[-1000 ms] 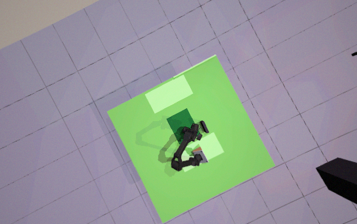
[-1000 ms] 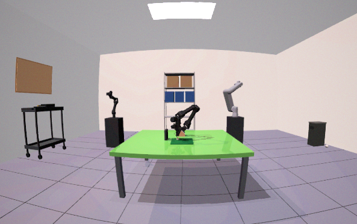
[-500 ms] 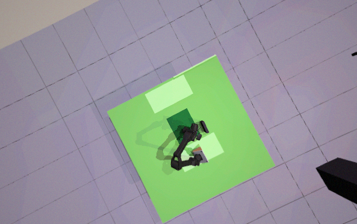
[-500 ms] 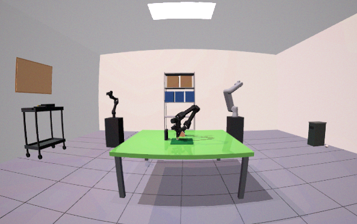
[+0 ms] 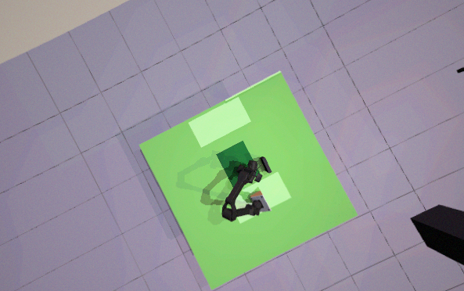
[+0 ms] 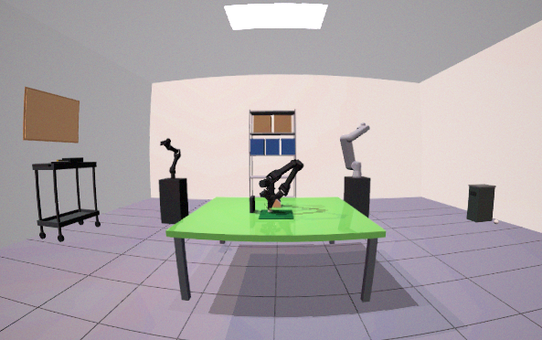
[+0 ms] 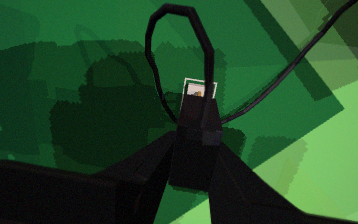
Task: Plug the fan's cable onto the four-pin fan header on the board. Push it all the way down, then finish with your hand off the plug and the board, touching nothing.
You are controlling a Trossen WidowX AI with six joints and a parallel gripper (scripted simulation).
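The white four-pin header is 4 cm below my gripper tip and 1 cm to the right of it. From my gripper tip the other things lie so: dark green board: 9 cm ahead, 6 cm below, 4 cm to the left; dark fan plug: 1 cm to the right, 1 cm above; fan: 13 cm to the right, 2 cm above, 1 cm behind.
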